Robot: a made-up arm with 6 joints.
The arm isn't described. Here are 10 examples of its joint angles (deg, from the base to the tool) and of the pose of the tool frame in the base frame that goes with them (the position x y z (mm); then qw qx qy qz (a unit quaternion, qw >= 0)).
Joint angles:
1: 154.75 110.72 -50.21 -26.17 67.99 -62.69
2: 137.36 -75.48 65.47 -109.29 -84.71 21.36
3: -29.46 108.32 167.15 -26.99 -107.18 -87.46
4: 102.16 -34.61 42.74 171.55 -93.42 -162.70
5: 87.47 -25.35 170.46 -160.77 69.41 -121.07
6: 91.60 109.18 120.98 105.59 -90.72 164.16
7: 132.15 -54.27 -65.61 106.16 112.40 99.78
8: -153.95 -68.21 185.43 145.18 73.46 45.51
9: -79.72 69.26 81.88 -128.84 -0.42 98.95
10: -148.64 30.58 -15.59 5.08 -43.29 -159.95
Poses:
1: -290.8 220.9 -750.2 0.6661 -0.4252 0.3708 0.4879
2: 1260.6 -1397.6 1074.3 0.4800 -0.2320 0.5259 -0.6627
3: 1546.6 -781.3 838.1 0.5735 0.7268 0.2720 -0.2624
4: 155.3 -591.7 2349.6 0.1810 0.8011 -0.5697 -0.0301
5: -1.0 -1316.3 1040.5 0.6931 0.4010 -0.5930 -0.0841
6: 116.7 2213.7 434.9 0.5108 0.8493 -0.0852 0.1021
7: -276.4 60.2 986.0 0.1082 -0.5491 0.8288 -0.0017
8: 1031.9 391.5 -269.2 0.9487 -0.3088 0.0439 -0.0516
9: 426.9 -2347.6 1218.4 0.7573 0.1275 -0.2467 -0.5911
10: -1398.8 -839.3 557.2 0.6212 -0.3057 0.6321 0.3480
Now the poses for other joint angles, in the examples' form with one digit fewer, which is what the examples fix.
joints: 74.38 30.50 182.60 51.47 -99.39 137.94
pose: 101 -171 1706 0.721 -0.640 -0.253 -0.080
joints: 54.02 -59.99 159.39 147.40 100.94 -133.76
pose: -966 -1163 255 0.417 -0.027 -0.907 -0.052
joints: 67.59 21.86 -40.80 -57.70 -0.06 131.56
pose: 517 1255 436 0.393 -0.657 0.060 0.640
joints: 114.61 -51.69 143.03 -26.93 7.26 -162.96
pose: 757 -1627 528 0.830 0.175 0.108 -0.518
